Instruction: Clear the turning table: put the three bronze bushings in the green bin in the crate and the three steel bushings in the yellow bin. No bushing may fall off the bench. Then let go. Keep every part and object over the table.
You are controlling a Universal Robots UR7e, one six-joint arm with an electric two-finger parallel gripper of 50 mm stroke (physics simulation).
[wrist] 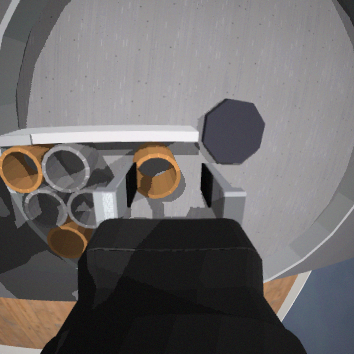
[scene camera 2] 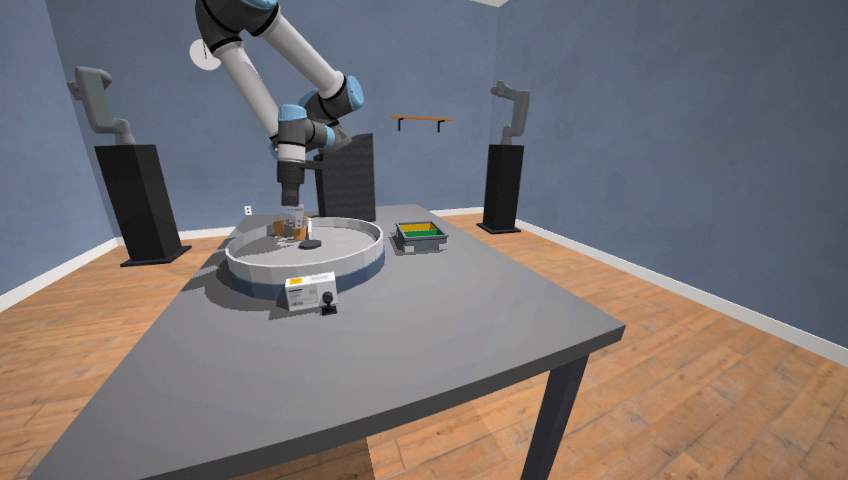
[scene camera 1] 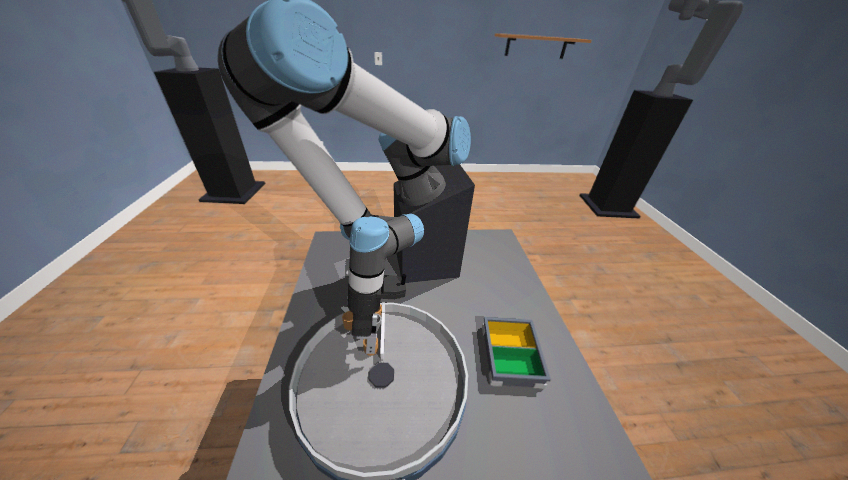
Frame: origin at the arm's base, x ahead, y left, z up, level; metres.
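Seen in the pictures: gripper, fingertip midpoint: (wrist: 168,175) (scene camera 2: 299,227) (scene camera 1: 370,343); arm's base at its link origin: (scene camera 2: 336,147) (scene camera 1: 423,190).
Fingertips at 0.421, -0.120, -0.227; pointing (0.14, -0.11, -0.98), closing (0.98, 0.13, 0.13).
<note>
Pixels of each thing's top centre, then the offset from my fingertips to it, as dx, dy, dz. "spot": a spot on its surface instead.
- standing bronze bushing at its top centre: (wrist: 156,176) (scene camera 1: 370,340) (scene camera 2: 298,227) -0.009, -0.003, -0.003
- turning table at its top centre: (wrist: 235,132) (scene camera 1: 381,373) (scene camera 2: 310,243) +0.063, +0.035, -0.033
- steel bushing at its top centre: (wrist: 64,169) (scene camera 1: 374,318) -0.080, -0.003, -0.003
- white upright bar at a spot on its surface: (wrist: 115,134) (scene camera 1: 383,332) spot: -0.043, +0.026, -0.011
- dark hub at its top centre: (wrist: 235,132) (scene camera 1: 381,373) (scene camera 2: 310,243) +0.063, +0.035, -0.033
- crate at a spot on its surface: (scene camera 1: 517,381) spot: +0.050, +0.387, -0.069
- white box at a spot on its surface: (scene camera 2: 302,295) spot: +0.318, +0.042, -0.060
- small black object at a spot on its surface: (scene camera 2: 327,299) spot: +0.334, +0.092, -0.068
My gripper (scene camera 1: 373,334) (scene camera 2: 298,223) (wrist: 168,175) is open, its fingers on either side of a standing bronze bushing (wrist: 150,151), which sits nearer the left finger in the wrist view. The turning table (scene camera 1: 416,416) (scene camera 2: 351,237) (wrist: 125,60) also holds, to the left in the wrist view, a bronze bushing (wrist: 40,151) in the corner, a steel bushing (wrist: 65,147) beside it, two more steel bushings below, the right one partly hidden by a finger, and a bronze bushing (wrist: 67,244) lowest. The green bin (scene camera 1: 516,361) (scene camera 2: 420,233) and yellow bin (scene camera 1: 510,334) (scene camera 2: 418,226) show no bushings.
A white upright bar (scene camera 1: 382,333) (wrist: 115,134) runs close beside the bushings towards the dark hub (scene camera 1: 380,374) (scene camera 2: 310,243) (wrist: 233,131). A raised rim surrounds the turning table. The crate (scene camera 1: 517,381) stands to its right. A white box (scene camera 2: 302,295) and small black object (scene camera 2: 327,299) stand in front.
</note>
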